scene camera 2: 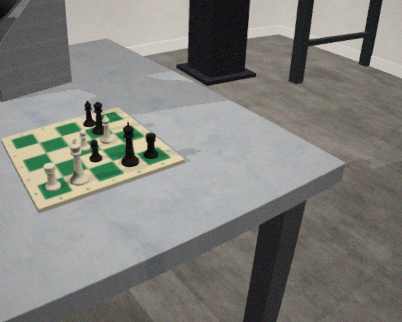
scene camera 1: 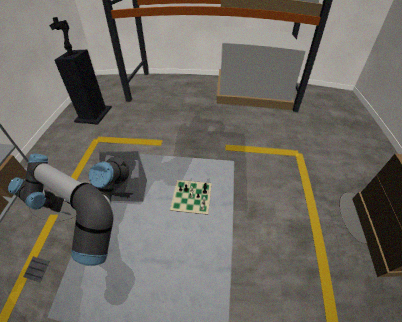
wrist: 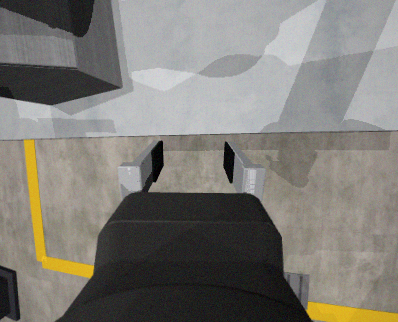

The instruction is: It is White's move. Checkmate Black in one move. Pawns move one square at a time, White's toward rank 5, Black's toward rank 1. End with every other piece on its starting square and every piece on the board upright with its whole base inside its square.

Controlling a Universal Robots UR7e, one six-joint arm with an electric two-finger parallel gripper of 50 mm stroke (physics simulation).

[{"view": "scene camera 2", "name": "chessboard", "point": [33,149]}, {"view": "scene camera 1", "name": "chessboard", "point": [182,202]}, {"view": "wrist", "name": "my gripper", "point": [193,153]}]
